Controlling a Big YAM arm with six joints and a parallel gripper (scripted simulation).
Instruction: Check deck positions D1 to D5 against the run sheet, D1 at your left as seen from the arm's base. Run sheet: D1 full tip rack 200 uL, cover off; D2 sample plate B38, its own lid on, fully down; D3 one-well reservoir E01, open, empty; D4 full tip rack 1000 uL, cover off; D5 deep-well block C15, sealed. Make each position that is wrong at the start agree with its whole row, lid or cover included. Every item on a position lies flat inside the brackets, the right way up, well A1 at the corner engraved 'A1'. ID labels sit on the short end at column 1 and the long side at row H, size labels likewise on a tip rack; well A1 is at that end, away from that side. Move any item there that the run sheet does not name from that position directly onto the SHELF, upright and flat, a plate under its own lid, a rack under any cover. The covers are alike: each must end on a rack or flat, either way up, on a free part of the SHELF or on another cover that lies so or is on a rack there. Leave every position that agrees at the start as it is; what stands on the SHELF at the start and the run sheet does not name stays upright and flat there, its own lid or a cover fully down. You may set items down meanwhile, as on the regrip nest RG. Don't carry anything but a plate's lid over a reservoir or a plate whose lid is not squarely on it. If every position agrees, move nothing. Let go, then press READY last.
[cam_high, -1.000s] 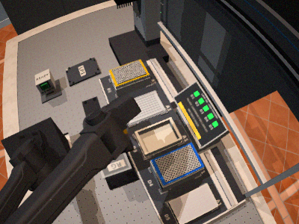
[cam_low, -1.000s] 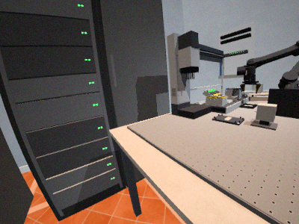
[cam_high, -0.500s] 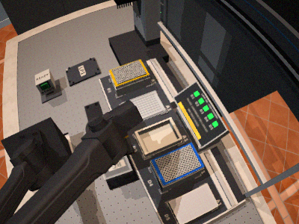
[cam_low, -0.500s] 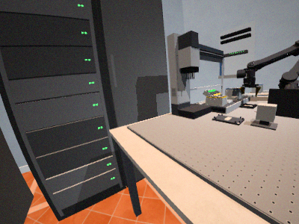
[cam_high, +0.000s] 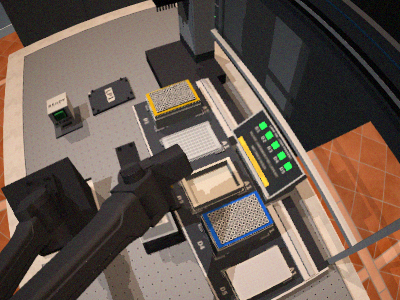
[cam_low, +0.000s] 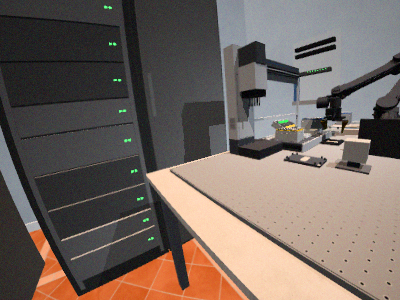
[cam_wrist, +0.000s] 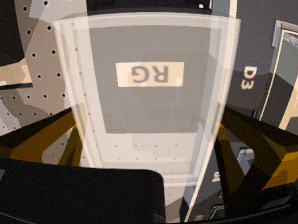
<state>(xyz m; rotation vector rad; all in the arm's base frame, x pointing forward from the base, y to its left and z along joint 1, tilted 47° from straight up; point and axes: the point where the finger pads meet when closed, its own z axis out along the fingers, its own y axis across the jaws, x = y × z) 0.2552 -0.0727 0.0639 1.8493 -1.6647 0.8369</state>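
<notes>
My gripper is now 7 cm above the black regrip nest. The rest, counted from my hand: one-well reservoir 16 cm ahead, 3 cm to the left, 1 cm below; sealed block 18 cm ahead, 22 cm to the right; blue-framed tip rack 17 cm ahead, 9 cm to the right, 4 cm above.
</notes>
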